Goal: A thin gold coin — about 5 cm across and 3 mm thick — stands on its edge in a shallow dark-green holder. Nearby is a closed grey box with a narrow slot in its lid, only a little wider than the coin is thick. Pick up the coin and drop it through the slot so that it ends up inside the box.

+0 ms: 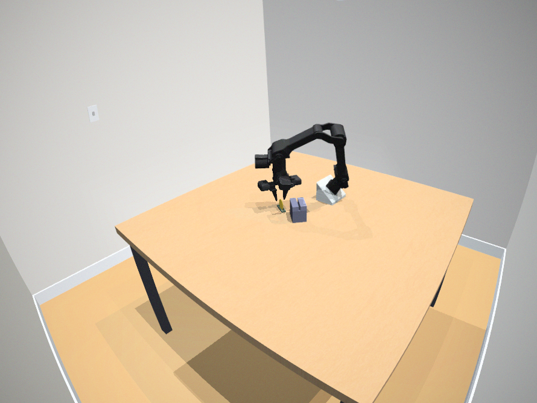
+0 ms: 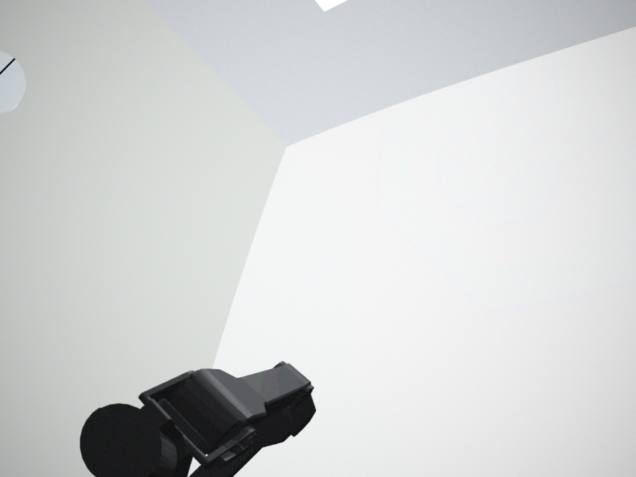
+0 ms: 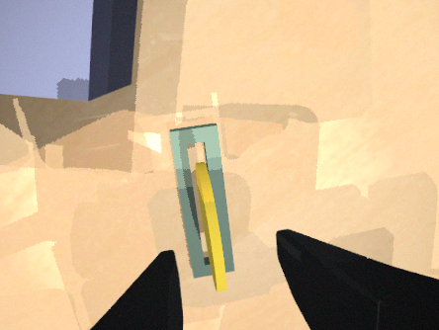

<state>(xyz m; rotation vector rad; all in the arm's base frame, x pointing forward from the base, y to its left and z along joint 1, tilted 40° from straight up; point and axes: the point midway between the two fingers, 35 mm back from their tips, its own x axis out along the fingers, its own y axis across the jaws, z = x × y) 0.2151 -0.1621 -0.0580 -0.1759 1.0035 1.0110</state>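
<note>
The gold coin lies 2 cm below my gripper tip.
</note>
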